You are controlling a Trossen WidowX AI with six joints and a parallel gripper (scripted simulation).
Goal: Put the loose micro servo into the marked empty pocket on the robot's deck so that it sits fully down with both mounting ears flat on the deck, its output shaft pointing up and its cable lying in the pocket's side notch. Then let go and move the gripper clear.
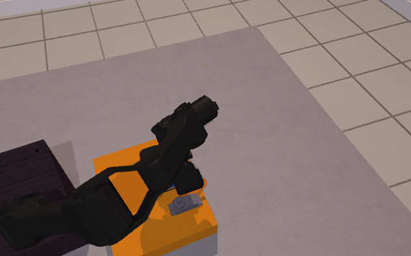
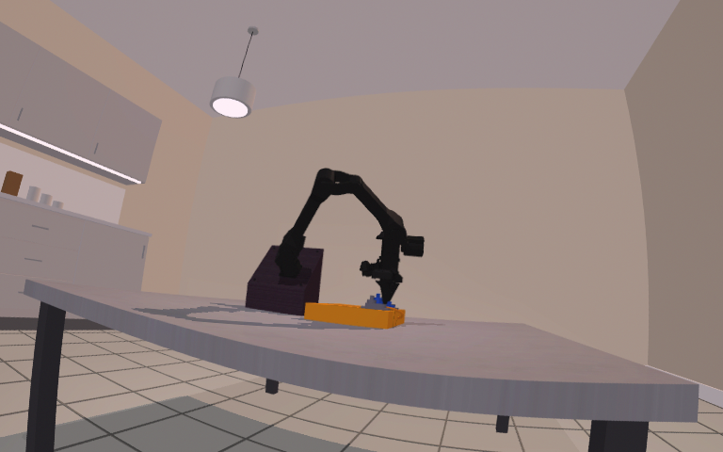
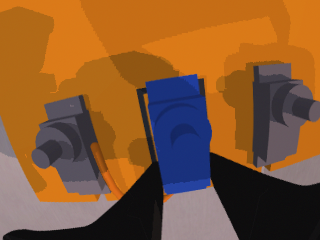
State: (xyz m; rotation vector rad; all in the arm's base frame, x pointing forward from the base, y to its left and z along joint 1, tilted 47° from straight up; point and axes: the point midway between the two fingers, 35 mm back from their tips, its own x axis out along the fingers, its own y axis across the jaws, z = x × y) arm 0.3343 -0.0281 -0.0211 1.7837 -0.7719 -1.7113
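Now: gripper tip 12 cm past the orange deck and 4 cm above it.
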